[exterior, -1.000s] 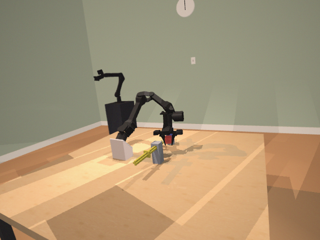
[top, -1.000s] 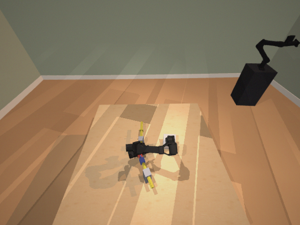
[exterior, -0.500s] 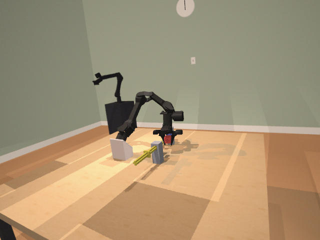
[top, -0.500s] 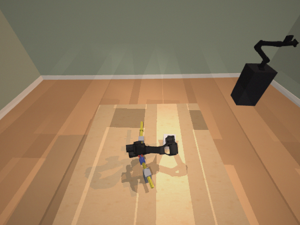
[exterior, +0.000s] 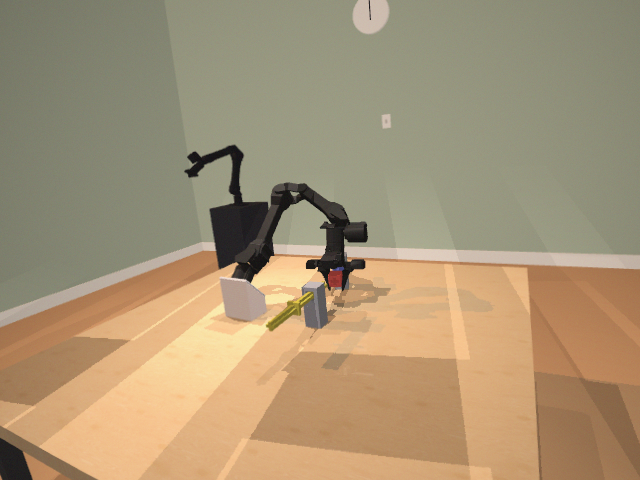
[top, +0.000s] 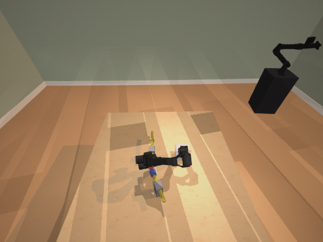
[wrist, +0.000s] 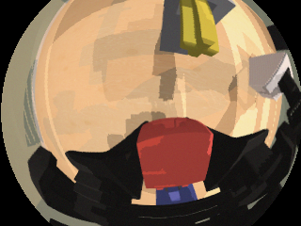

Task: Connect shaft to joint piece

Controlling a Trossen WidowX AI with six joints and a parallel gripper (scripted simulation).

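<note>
Right now my gripper tip is 4 cm below the red square joint piece and 1 cm to the right of it.
</note>
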